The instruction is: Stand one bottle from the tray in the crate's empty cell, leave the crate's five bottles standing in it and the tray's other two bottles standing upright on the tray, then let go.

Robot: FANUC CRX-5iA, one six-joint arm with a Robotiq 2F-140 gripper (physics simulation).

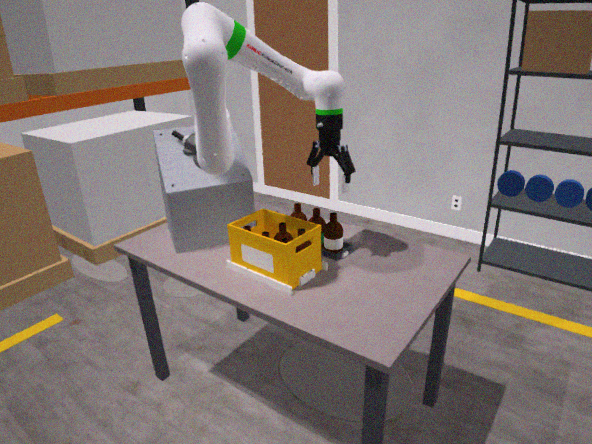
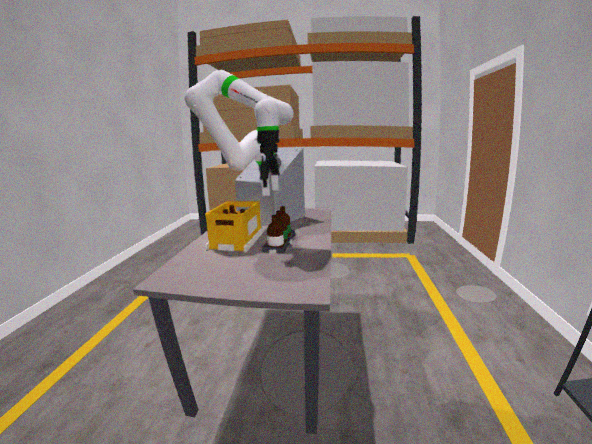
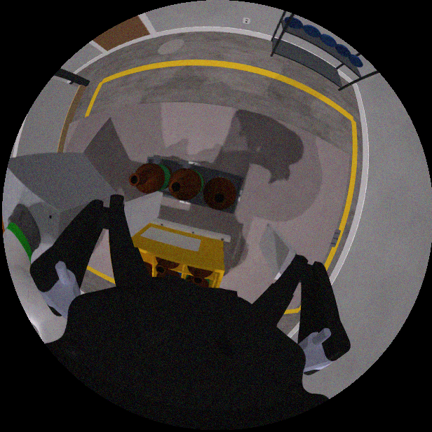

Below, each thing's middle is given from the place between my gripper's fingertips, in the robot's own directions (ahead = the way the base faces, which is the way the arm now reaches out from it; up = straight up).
I see my gripper 1 cm short of the white-labelled bottle (image 3: 219, 193), 1 cm to the right of it and 18 cm above it.
